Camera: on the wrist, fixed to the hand. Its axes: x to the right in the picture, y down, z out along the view.
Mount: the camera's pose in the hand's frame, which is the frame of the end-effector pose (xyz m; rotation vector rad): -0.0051 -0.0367 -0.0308 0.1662 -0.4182 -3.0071
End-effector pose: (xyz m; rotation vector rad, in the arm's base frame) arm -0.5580 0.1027 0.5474 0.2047 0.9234 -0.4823
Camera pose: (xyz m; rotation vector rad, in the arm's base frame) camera -0.6003 0.0836 0.5345 1.2054 0.0360 2.6197
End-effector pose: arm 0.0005 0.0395 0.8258 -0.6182 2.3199 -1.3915
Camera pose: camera -0.0045 0.0494 0.8727 2.2782 0.5867 0.5684
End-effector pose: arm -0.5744 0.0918 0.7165 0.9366 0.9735 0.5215
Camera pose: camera -0.6046 0.0822 0.6802 -0.9096 0.9392 -2.1410
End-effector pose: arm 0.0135 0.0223 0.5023 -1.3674 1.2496 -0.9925
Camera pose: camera -0.0108 0.0221 0.5439 1.5227 1.6702 1.2403
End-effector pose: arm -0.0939 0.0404 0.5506 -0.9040 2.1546 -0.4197
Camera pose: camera -0.0972 0.0188 0.5936 2.6602 1.1460 1.1739
